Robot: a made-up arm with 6 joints.
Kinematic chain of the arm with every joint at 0, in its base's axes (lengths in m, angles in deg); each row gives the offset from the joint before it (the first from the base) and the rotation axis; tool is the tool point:
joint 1: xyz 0 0 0.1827 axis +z
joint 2: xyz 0 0 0 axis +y
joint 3: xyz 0 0 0.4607 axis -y
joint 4: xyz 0 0 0 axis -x
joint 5: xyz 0.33 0 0 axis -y
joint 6: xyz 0 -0.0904 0 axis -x
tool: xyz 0 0 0
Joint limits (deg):
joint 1: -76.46..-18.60
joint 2: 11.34..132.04
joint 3: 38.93..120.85
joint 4: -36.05..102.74
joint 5: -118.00..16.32
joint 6: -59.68..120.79
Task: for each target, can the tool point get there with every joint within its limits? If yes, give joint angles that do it. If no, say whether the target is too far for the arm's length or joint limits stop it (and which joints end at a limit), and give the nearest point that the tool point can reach.
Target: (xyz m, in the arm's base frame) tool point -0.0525 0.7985 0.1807
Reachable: no: joint limits stop it (at a limit: joint 1, joint 2, joint 3) | nearest point -0.0123 0.1040 0.9156 | short by 1.012 m
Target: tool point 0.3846 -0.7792 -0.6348
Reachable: no: too far | nearest point 0.2603 -0.5275 -0.3636 | short by 0.390 m
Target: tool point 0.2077 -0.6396 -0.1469
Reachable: yes | joints -65.04 99.29 55.84 -25.48 -48.10 32.28
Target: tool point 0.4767 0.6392 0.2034
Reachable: no: joint limits stop it (at a limit: joint 1, joint 3, joint 4) | nearest point 0.7057 -0.2165 0.2443 | short by 0.887 m
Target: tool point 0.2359 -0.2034 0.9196
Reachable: yes | joints -31.72 20.46 71.85 57.21 -65.66 70.31
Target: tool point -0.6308 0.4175 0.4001
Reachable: no: joint limits stop it (at a limit: joint 2, joint 3) | nearest point -0.0874 0.0579 0.9153 | short by 0.831 m
